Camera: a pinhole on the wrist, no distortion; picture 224 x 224 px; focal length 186.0 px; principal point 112.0 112.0 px. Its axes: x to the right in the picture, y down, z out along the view. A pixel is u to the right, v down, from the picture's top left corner.
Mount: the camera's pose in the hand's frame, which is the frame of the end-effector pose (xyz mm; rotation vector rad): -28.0 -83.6 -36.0 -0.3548 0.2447 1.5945
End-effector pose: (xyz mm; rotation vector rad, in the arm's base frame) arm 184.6 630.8 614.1 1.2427 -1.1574 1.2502
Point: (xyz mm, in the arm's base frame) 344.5 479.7 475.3
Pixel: outside the picture
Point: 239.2 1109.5 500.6
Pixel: behind the camera
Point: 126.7 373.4 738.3
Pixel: 131 11
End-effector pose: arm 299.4 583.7 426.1 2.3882 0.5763 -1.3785
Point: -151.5 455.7 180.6
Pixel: 18 95
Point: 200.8 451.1 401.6
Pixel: 170 112
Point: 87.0 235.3 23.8
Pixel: 119 27
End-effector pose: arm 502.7 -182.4 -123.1 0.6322 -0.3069 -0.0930
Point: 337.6 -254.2 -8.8
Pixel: 120 165
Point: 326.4 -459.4 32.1
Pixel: 11 130
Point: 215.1 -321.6 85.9
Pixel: 93 179
